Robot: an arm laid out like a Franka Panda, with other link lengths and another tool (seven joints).
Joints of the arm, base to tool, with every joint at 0 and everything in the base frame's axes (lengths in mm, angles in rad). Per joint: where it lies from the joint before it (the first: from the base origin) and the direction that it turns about. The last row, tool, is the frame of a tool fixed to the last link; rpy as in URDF.
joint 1: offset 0 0 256.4 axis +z
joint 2: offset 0 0 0 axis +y
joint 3: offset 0 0 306.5 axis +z
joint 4: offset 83.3 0 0 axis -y
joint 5: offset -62.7 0 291.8 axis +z
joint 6: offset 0 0 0 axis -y
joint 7: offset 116.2 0 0 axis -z
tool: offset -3 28 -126.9 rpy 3.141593 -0.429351 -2.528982
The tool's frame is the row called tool.
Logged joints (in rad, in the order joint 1, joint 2, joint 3, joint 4, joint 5, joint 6, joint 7), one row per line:
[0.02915, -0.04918, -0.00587, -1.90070, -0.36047, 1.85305, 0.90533]
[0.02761, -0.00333, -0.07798, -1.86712, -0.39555, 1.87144, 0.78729]
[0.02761, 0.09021, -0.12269, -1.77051, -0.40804, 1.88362, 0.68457]
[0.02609, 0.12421, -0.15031, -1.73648, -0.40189, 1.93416, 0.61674]
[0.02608, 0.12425, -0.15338, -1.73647, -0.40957, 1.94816, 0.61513]
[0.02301, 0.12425, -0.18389, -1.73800, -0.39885, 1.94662, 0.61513]
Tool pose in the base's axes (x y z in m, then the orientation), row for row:
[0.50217, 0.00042, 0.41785, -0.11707, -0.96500, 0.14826, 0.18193]
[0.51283, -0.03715, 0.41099, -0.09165, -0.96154, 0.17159, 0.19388]
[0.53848, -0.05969, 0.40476, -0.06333, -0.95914, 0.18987, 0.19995]
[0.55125, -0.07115, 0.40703, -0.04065, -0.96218, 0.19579, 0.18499]
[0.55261, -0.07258, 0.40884, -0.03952, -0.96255, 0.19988, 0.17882]
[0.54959, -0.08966, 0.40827, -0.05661, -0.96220, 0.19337, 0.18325]
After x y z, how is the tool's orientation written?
As a quaternion, x y z w.
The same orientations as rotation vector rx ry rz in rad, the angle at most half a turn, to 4 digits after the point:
[-0.3305, -2.7240, 0.4185]
[-0.2570, -2.6967, 0.4812]
[-0.1770, -2.6812, 0.5308]
[-0.1146, -2.7115, 0.5518]
[-0.1117, -2.7217, 0.5652]
[-0.1597, -2.7141, 0.5455]

